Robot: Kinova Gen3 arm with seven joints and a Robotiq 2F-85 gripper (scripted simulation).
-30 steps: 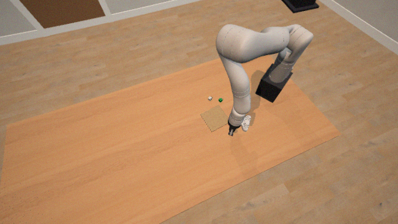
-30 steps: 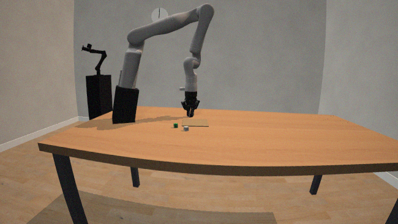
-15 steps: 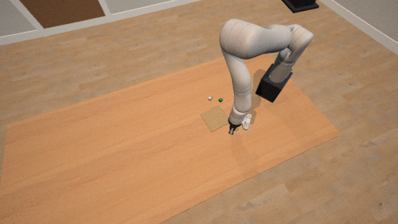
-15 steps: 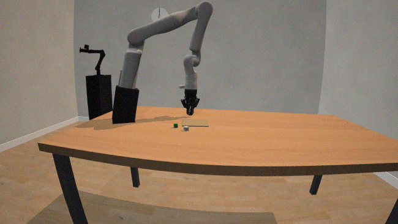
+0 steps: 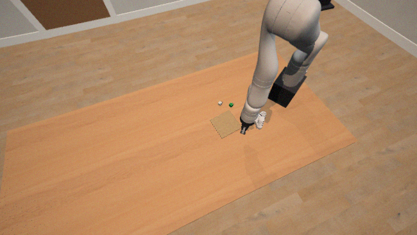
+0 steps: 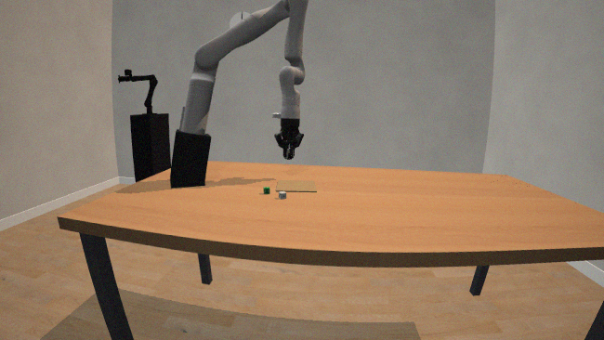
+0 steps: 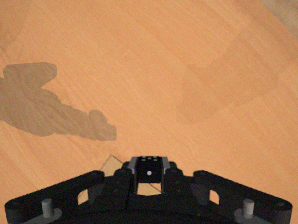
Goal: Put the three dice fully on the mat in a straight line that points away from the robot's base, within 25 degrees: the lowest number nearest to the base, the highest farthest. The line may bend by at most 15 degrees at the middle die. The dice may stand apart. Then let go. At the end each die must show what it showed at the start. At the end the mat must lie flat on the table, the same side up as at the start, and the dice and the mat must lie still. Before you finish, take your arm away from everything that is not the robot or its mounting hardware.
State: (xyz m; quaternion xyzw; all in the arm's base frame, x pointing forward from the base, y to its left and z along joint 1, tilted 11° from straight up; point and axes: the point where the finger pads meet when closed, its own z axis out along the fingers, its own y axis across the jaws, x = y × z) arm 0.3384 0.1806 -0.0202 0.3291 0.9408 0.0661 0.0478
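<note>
The tan mat lies 6 cm ahead of my hand, 10 cm to the right of it and 10 cm below it. Also, from my hand: white die 5 cm ahead, 25 cm to the right, 9 cm below; then black die 1 cm below; then green die 2 cm behind, 22 cm to the right, 9 cm below.
</note>
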